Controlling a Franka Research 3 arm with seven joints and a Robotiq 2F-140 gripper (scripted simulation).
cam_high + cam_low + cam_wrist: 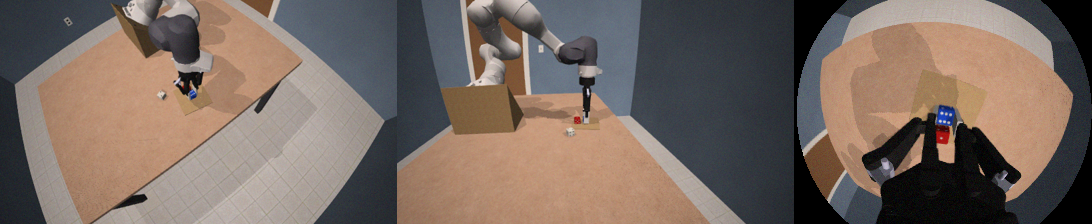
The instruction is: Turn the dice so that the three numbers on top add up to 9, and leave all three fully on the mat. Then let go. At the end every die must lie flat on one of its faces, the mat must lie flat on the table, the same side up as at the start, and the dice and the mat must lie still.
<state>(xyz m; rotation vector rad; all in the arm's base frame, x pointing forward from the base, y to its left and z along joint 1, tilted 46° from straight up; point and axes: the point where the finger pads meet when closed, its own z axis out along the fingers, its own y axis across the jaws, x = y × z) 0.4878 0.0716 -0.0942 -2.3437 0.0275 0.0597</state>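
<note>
The blue die is 2 cm below my hand. From my hand the other things lie so: white die (9 cm behind, 11 cm to the right, 3 cm below); tan mat (4 cm below); red die (5 cm behind, 2 cm below).
</note>
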